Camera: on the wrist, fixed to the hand. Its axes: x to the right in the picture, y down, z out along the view.
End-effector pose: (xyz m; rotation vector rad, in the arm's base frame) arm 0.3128 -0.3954 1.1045 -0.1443 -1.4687 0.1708
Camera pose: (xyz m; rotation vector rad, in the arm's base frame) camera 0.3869 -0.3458 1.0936 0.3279 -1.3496 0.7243
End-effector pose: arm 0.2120 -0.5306 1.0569 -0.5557 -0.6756 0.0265
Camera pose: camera 0.2696 -0.5236 0.9882 0.0537 -0.6088 0.3323
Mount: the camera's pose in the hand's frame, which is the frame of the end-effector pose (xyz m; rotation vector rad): 0.0064 0.0488 -0.0752 0.6649 -0.0139 0.0948
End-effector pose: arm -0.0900 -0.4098 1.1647 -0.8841 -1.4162 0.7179
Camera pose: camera -0.0105 -0.3861 1.1300 -0.4212 -1.0410 1.1774
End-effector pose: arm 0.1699 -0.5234 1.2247 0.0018 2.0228 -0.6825
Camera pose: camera 0.1195 -0.4490 1.2253 0.4765 1.6853 -1.2543
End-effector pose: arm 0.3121 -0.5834 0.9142 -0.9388 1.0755 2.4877
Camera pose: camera 0.3184 -0.6716 0.8982 -0.6679 1.8064 1.9560
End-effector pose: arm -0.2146 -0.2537 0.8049 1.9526 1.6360 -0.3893
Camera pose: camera -0.1756 -0.2097 0.8729 2.4728 1.5125 -1.0068
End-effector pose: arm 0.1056 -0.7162 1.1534 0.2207 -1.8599 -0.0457
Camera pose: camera 0.1691 -0.6633 1.1888 0.5877 -1.8430 0.6445
